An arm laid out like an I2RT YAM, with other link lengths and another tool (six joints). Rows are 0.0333 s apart.
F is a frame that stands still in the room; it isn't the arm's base.
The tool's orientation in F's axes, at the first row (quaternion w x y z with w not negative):
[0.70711 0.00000 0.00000 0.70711]
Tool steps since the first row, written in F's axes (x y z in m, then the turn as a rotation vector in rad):
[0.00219 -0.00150 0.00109 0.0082 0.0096 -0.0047]
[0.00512 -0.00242 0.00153 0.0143 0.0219 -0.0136]
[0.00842 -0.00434 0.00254 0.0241 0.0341 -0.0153]
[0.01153 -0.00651 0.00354 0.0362 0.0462 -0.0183]
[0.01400 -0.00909 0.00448 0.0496 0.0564 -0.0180]
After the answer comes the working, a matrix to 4 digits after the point.
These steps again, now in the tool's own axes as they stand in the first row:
[-0.00150 -0.00219 0.00109 0.0096 -0.0082 -0.0047]
[-0.00242 -0.00512 0.00153 0.0219 -0.0143 -0.0136]
[-0.00434 -0.00842 0.00254 0.0341 -0.0241 -0.0153]
[-0.00651 -0.01153 0.00354 0.0462 -0.0362 -0.0183]
[-0.00909 -0.01400 0.00448 0.0564 -0.0496 -0.0180]

The tool's axes in the first row as the columns of a matrix, in F's axes (rounded; the answer above uses it unrounded):
[0.0000 -1.0000 0.0000]
[1.0000 0.0000 0.0000]
[0.0000 0.0000 1.0000]

